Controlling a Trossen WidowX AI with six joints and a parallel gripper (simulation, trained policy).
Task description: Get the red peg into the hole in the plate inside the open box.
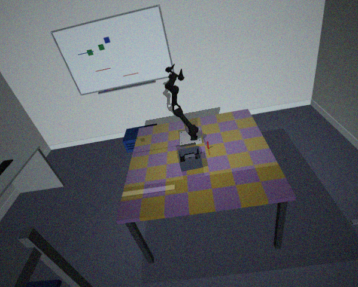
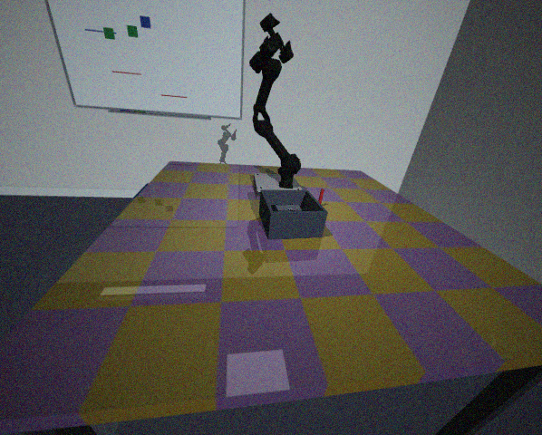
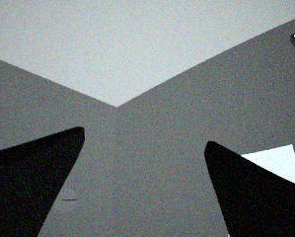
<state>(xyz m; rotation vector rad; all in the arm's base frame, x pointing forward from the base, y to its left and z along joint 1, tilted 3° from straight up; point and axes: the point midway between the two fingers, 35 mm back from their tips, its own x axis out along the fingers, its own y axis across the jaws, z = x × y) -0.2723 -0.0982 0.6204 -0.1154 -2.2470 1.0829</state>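
Right now my gripper tip is 41 cm short of the red peg, 22 cm to the right of it and 64 cm above it. Also, from my gripper tip: box: 60 cm ahead, 8 cm to the left, 66 cm below; then grey plate: 60 cm ahead, 8 cm to the left, 64 cm below.
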